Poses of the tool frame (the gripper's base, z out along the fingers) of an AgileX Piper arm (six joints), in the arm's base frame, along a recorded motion.
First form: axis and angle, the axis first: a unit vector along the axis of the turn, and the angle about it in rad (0 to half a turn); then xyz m.
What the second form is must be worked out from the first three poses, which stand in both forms.
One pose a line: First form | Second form
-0.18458 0.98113 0.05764 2.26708 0.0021 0.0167 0.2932 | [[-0.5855 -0.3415 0.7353 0.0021], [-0.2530 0.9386 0.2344 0.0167], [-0.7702 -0.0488 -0.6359 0.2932], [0 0 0 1]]
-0.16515 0.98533 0.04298 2.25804 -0.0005 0.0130 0.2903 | [[-0.5898 -0.2992 0.7501 -0.0005], [-0.2327 0.9524 0.1969 0.0130], [-0.7733 -0.0584 -0.6314 0.2903], [0 0 0 1]]
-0.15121 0.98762 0.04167 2.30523 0.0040 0.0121 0.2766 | [[-0.6320 -0.2803 0.7225 0.0040], [-0.2185 0.9589 0.1810 0.0121], [-0.7435 -0.0435 -0.6673 0.2766], [0 0 0 1]]
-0.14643 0.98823 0.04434 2.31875 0.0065 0.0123 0.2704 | [[-0.6441 -0.2756 0.7135 0.0065], [-0.2106 0.9607 0.1810 0.0123], [-0.7354 -0.0337 -0.6768 0.2704], [0 0 0 1]]
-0.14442 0.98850 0.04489 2.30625 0.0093 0.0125 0.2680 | [[-0.6361 -0.2718 0.7222 0.0093], [-0.2053 0.9618 0.1812 0.0125], [-0.7438 -0.0329 -0.6676 0.2680], [0 0 0 1]]
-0.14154 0.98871 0.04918 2.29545 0.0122 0.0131 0.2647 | [[-0.6296 -0.2695 0.7287 0.0122], [-0.1959 0.9627 0.1868 0.0131], [-0.7519 -0.0251 -0.6589 0.2647], [0 0 0 1]]
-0.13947 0.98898 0.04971 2.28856 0.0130 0.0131 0.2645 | [[-0.6255 -0.2661 0.7335 0.0130], [-0.1912 0.9637 0.1866 0.0131], [-0.7565 -0.0236 -0.6536 0.2645], [0 0 0 1]]
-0.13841 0.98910 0.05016 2.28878 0.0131 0.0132 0.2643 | [[-0.6261 -0.2647 0.7334 0.0131], [-0.1892 0.9641 0.1865 0.0132], [-0.7564 -0.0220 -0.6537 0.2643], [0 0 0 1]]
